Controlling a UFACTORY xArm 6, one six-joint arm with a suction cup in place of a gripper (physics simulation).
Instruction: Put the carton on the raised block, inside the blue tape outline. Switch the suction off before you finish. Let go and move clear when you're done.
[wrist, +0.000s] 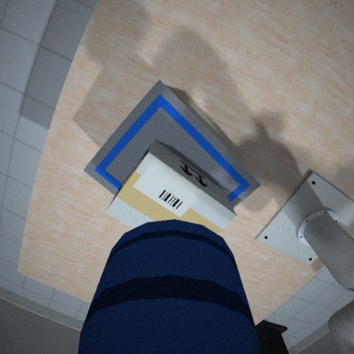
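The carton (159, 184), white and grey with a tan tape band, a barcode and two black arrows, is in the middle of the wrist view, over the near part of the grey raised block (162, 125). The blue tape outline (131, 132) shows around the carton's far side; its near part is hidden behind the carton, so I cannot tell whether the carton's near edge is inside it. My suction cup (174, 229), dark blue, is off the carton, holds nothing, and covers part of the view near the carton's near edge.
A pale bolted base plate (282, 227) with a grey cylindrical mount stands on the wooden table (300, 75) at the right. A dark object (272, 337) shows at the bottom right. The table edge runs down the left, with tiled floor beyond.
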